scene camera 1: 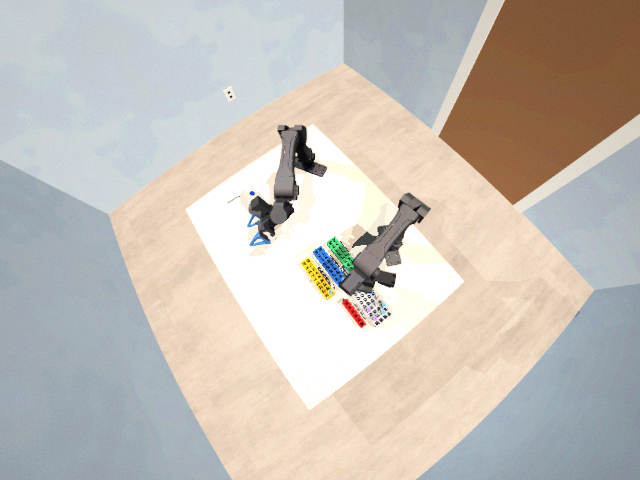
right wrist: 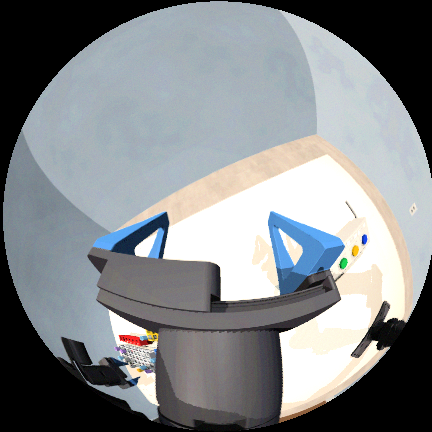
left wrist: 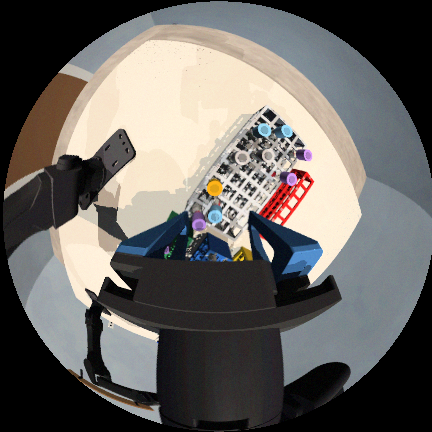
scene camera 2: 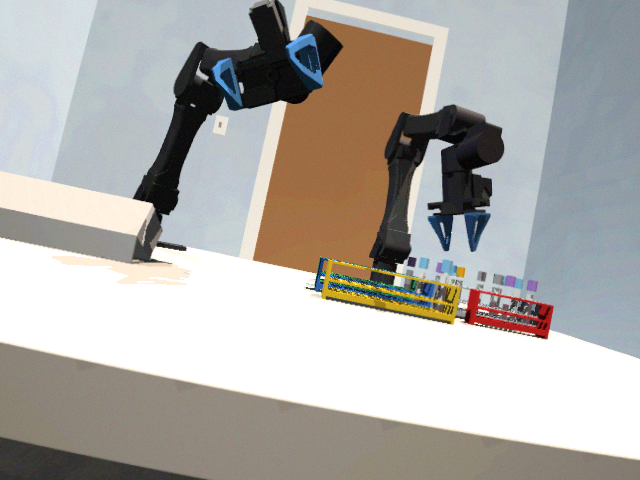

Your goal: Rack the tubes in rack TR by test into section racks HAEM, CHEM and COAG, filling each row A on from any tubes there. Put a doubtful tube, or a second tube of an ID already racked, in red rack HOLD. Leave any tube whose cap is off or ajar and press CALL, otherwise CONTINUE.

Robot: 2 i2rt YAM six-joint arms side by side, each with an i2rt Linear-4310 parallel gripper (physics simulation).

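Seen in the pictures: left gripper, fingertip midpoint: point(right wrist: 132, 370) point(left wrist: 218, 216) point(scene camera 2: 459, 251); right gripper, fingertip midpoint: point(scene camera 1: 248, 236) point(right wrist: 217, 216) point(scene camera 2: 249, 64); left arm's base at its link origin: point(left wrist: 97, 172); right arm's base at its link origin: point(scene camera 1: 308, 166).
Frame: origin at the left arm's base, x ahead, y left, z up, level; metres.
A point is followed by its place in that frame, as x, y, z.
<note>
My left gripper point(scene camera 2: 460, 250) {0.157, 0.180, 0.124} point(left wrist: 218, 216) {0.157, 0.180, 0.124} is partly open and empty, above the near end of white rack TR point(scene camera 1: 373, 304) point(left wrist: 266, 107) {0.074, 0.309, 0.057}. An orange-capped tube point(left wrist: 214, 187) {0.139, 0.189, 0.094}, a light-blue-capped tube point(left wrist: 215, 215) {0.168, 0.175, 0.094} and a purple-capped tube point(left wrist: 199, 222) {0.166, 0.155, 0.094} stand at that end. Grey, light-blue and purple caps stand farther along it; labels are unreadable. Green point(scene camera 1: 340, 252) {0.238, 0.000, 0.030}, blue point(scene camera 1: 328, 264) {0.301, 0.052, 0.057} and yellow point(scene camera 1: 317, 279) {0.363, 0.101, 0.008} point(scene camera 2: 392, 305) {0.379, 0.115, 0.011} section racks lie side by side. Red rack HOLD point(scene camera 1: 354, 313) {0.229, 0.280, 0.057} is beside TR. My right gripper point(scene camera 2: 279, 95) point(right wrist: 217, 216) {0.582, -0.064, 0.266} is wide open and empty, raised away from the racks.
A pale button box with green point(right wrist: 344, 263) {0.568, -0.293, 0.069}, orange point(right wrist: 355, 251) {0.592, -0.333, 0.069} and blue point(right wrist: 365, 239) {0.618, -0.381, 0.068} buttons stands near the right gripper, at the table's far left in scene camera 1. The left arm overhangs TR and the ends of the green and blue racks.
</note>
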